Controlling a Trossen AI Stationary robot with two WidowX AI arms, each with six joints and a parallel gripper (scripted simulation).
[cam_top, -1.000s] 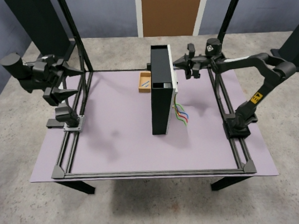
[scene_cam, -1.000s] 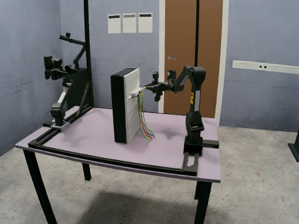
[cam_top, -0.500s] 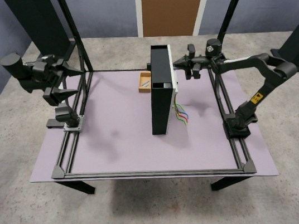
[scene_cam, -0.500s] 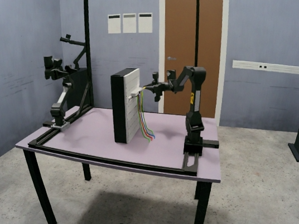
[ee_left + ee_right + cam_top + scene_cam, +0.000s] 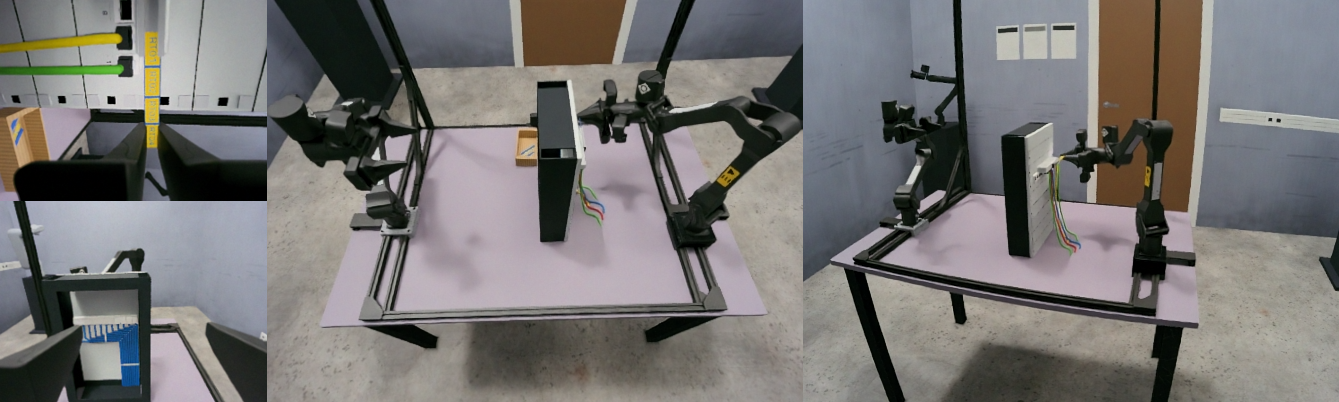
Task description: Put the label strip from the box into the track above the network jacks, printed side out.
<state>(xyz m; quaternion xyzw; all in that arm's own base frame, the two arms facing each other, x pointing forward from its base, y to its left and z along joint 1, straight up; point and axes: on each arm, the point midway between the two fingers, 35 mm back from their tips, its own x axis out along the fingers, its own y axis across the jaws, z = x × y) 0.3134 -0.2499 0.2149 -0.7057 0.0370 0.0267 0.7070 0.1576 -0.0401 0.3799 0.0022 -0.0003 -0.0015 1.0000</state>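
My left hand is 13 cm short of the white jack panel, 6 cm to the left of it and 8 cm above it. The rest, counted from my left hand: yellow label strip: 3 cm ahead, 2 cm to the right.
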